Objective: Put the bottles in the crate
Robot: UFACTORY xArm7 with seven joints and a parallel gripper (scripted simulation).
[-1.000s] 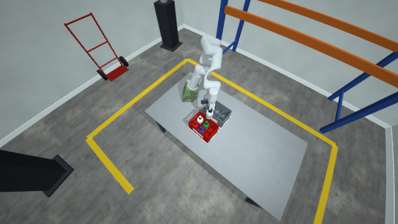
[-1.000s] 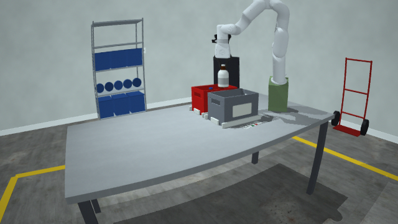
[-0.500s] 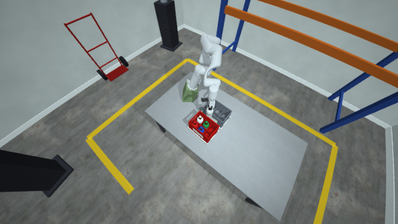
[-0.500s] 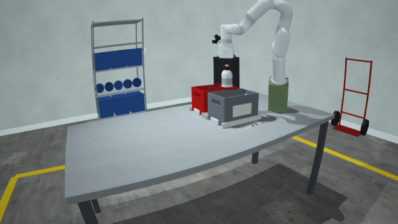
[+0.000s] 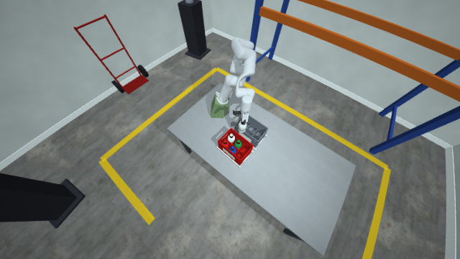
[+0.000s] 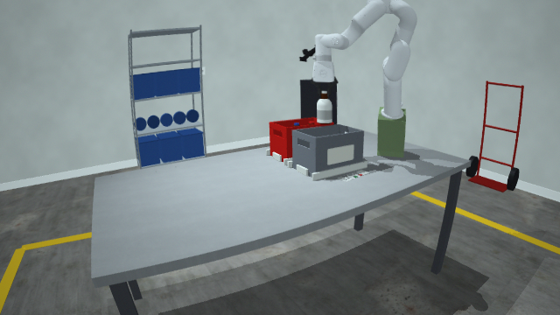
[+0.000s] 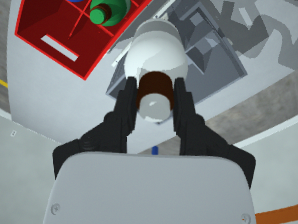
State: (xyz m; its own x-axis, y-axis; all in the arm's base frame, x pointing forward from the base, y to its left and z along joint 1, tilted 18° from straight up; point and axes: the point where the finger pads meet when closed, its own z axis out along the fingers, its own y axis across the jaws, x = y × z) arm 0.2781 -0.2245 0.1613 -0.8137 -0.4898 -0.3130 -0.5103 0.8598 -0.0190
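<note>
The white-label bottle lies 7 cm below my hand. Round my hand: red crate (25 cm below, 15 cm to the right, 2 cm ahead); then grey crate (25 cm below, 9 cm to the left, 7 cm ahead); then green-labelled bottle (25 cm below, 11 cm to the right, 3 cm ahead).
</note>
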